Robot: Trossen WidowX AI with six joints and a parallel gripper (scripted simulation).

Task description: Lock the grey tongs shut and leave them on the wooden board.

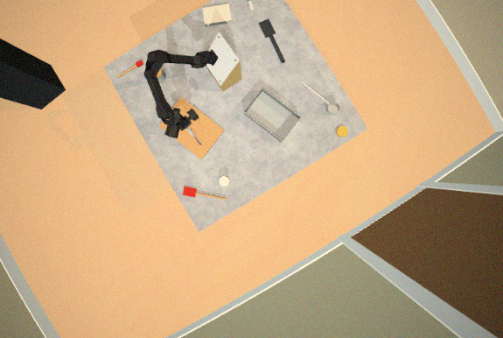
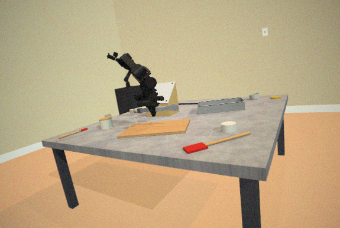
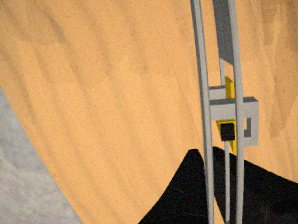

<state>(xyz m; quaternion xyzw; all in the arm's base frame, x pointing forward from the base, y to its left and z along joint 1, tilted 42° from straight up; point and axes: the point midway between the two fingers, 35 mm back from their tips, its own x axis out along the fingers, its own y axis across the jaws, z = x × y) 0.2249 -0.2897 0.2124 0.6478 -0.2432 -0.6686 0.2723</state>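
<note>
My gripper tip is 4 cm below the yellow piece and 3 cm past it. Round my gripper tip: cork-lidded jar 41 cm behind, 4 cm below, 2 cm to the left; white cup 41 cm ahead, 6 cm below, 1 cm to the right; wooden board 7 cm below.
</note>
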